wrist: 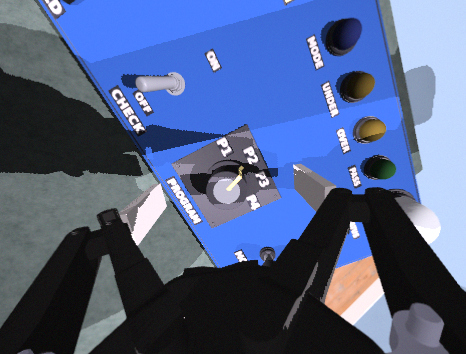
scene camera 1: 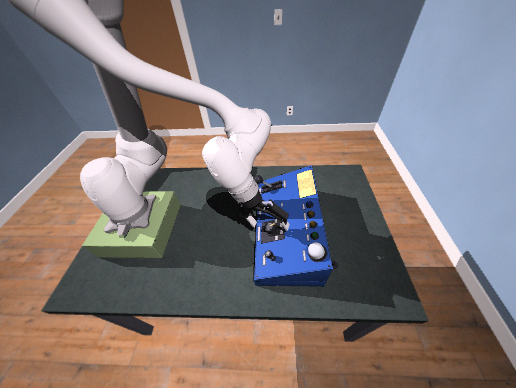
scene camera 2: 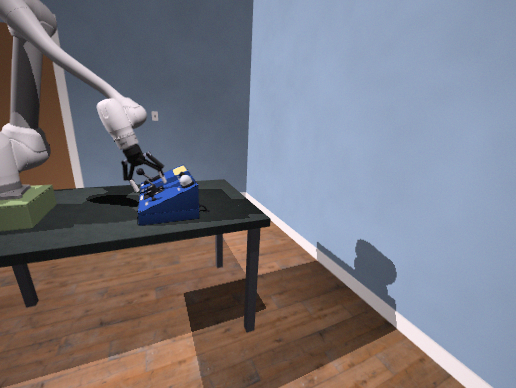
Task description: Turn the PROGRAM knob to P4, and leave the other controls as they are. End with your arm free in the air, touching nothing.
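Places are measured from the arm's base along level axes (x right, y ahead, z up), in millimetres.
Pixels of known places: gripper, fingertip midpoint: [wrist: 228, 186] [scene camera 1: 270, 225] [scene camera 2: 151, 186]; arm's base at its link origin: [scene camera 1: 132, 213].
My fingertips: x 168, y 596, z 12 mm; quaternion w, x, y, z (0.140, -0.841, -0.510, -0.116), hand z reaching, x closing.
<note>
For each thing: its top centre in the pictures, then the offset to it from my fingertips. "spot": a spot on its surface instead.
- dark square plate at a spot on its surface: [wrist: 215, 218] spot: dy -33, dx +37, dz -41 mm
- knob's yellow pointer at a spot on its surface: [wrist: 235, 181] spot: dy +8, dx -1, dz +8 mm
- CHECK toggle at its top centre: [wrist: 158, 75] dy +9, dx -116, dz +11 mm
- small MODE toggle at its top centre: [wrist: 283, 276] [scene camera 1: 271, 252] dy -17, dx +122, dz +18 mm
- black-knobbed lever at its top centre: [scene camera 1: 257, 176] [scene camera 2: 139, 168] dy -20, dx -242, dz +48 mm
- white dome at a spot on its surface: [wrist: 424, 222] [scene camera 1: 314, 243] spot: dy +125, dx +140, dz +79 mm
- yellow note at a spot on its surface: [scene camera 1: 306, 183] [scene camera 2: 179, 170] spot: dy +189, dx -173, dz +36 mm
The blue control box [scene camera 1: 295, 269] [scene camera 2: 170, 207] [wrist: 175, 117] has a sloped face. Its PROGRAM knob [scene camera 1: 270, 228] [wrist: 226, 192] is round with a light grey top, on a dark square plate [wrist: 215, 218] marked P1 to P4. The knob's yellow pointer [wrist: 235, 181] points towards P2 in the wrist view. My gripper [scene camera 1: 268, 224] [scene camera 2: 149, 182] [wrist: 228, 186] is wide open and empty. Its fingers stand on opposite sides of the knob, with a gap on each side in the wrist view. The exact height of the fingertips over the box face is hard to tell.
The CHECK toggle [wrist: 160, 83] leans to OFF. A small MODE toggle [scene camera 1: 270, 255] [wrist: 267, 254], a black-knobbed lever [scene camera 1: 258, 179] [scene camera 2: 140, 171], several dark lamps, a white dome [scene camera 1: 316, 251] [scene camera 2: 185, 180] [wrist: 424, 222] and a yellow note [scene camera 1: 306, 183] [scene camera 2: 179, 170] are on the box.
</note>
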